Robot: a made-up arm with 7 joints. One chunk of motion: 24 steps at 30 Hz.
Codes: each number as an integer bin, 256 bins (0 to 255) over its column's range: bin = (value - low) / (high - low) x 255, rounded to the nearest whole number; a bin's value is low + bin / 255 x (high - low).
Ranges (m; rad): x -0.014..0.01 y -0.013..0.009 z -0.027..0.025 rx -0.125..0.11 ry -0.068..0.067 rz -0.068..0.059
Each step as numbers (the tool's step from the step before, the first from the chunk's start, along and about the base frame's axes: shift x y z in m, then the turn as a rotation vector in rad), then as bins.
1 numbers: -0.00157 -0.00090 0.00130 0.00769 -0.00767 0.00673
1 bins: 132 140 139 144 114 150
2 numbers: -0.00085 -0.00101 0.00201 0.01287 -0.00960 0.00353
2 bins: 140 139 142 150 110 144
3 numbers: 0.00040 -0.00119 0.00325 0.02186 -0.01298 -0.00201
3 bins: 153 137 148 159 104 132
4 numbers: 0.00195 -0.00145 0.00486 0.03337 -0.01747 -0.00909
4 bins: 169 134 156 172 95 118
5 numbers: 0.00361 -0.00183 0.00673 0.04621 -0.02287 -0.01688
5 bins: 187 129 165 186 85 103
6 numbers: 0.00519 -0.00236 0.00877 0.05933 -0.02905 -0.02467
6 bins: 204 123 175 200 74 87
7 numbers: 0.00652 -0.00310 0.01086 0.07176 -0.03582 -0.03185
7 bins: 218 115 186 214 61 73
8 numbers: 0.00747 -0.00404 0.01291 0.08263 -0.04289 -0.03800
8 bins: 228 104 196 225 47 60
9 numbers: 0.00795 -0.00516 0.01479 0.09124 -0.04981 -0.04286
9 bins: 233 91 205 235 34 50
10 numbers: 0.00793 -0.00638 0.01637 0.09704 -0.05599 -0.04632
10 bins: 233 77 213 241 23 44
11 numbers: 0.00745 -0.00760 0.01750 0.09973 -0.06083 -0.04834
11 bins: 228 63 218 244 14 39
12 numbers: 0.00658 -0.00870 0.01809 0.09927 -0.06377 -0.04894
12 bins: 219 50 221 243 8 38
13 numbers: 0.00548 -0.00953 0.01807 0.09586 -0.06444 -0.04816
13 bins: 207 40 221 240 7 40
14 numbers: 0.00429 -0.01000 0.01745 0.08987 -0.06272 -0.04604
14 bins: 194 35 218 233 10 44
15 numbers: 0.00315 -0.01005 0.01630 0.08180 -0.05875 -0.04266
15 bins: 182 34 212 224 17 51
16 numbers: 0.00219 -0.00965 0.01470 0.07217 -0.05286 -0.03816
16 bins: 172 39 204 214 29 60
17 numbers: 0.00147 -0.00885 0.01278 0.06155 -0.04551 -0.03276
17 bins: 164 48 195 202 42 71
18 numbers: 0.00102 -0.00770 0.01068 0.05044 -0.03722 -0.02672
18 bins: 160 61 185 190 58 83
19 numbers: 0.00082 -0.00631 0.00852 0.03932 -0.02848 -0.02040
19 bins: 157 78 174 178 75 96
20 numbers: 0.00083 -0.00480 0.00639 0.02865 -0.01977 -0.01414
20 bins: 158 95 164 167 91 108
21 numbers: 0.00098 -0.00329 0.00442 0.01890 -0.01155 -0.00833
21 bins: 159 113 154 156 107 120
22 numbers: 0.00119 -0.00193 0.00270 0.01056 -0.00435 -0.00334
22 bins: 161 128 146 147 120 130
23 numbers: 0.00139 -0.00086 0.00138 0.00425 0.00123 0.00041
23 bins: 164 141 139 140 131 137
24 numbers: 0.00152 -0.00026 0.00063 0.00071 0.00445 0.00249
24 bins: 165 148 135 136 137 142
